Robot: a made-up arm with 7 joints. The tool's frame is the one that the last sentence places.
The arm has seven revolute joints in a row. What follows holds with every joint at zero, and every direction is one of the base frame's. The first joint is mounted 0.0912 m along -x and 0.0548 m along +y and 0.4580 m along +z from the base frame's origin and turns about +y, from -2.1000 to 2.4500 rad. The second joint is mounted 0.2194 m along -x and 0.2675 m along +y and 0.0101 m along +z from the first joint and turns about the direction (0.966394, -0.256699, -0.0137), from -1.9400 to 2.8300 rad. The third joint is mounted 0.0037 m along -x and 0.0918 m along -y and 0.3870 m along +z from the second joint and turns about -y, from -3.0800 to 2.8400 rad. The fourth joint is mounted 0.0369 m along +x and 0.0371 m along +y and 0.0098 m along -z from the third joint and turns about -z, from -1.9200 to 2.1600 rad. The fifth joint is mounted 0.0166 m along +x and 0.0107 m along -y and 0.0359 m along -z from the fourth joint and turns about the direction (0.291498, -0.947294, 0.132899), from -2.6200 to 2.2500 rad. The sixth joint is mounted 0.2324 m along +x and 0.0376 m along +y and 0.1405 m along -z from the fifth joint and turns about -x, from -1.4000 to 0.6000 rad. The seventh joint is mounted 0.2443 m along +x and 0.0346 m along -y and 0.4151 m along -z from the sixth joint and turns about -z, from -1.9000 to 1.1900 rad. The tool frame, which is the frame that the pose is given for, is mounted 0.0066 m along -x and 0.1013 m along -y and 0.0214 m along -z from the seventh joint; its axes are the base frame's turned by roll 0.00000, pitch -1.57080 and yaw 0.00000 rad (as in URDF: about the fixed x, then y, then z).
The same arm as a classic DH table. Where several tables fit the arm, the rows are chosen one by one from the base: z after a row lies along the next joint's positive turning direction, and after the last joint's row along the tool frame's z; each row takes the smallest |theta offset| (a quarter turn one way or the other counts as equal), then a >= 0, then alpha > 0; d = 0 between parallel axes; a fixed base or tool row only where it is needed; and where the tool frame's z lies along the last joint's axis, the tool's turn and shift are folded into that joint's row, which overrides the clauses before.
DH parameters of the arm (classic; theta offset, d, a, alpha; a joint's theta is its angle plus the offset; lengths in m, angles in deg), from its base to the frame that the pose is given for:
base (fixed): 0 0.458 -0.0912 -90
joint 1: -89.19 0.264 0.007 -104.87
joint 2: 0 -0.2366 0.3869 -75.13
joint 3: -89.19 0.0571 0.0369 90
joint 4: -17.1 0.0477 0.0127 -97.64
joint 5: 87.66 -0.0441 -0.1339 -106.95
joint 6: 82.01 -0.494 -0.0346 -90
joint 7: 0 0.4365 -0.1013 90
tool (fixed): -90 0.0066 0 0
Joint limits (deg, base to tool): -120.32..140.37 -111.15..162.15 -176.47..162.72 -110.01..123.76 -150.11..128.92 -80.21..34.38 -108.86..68.18

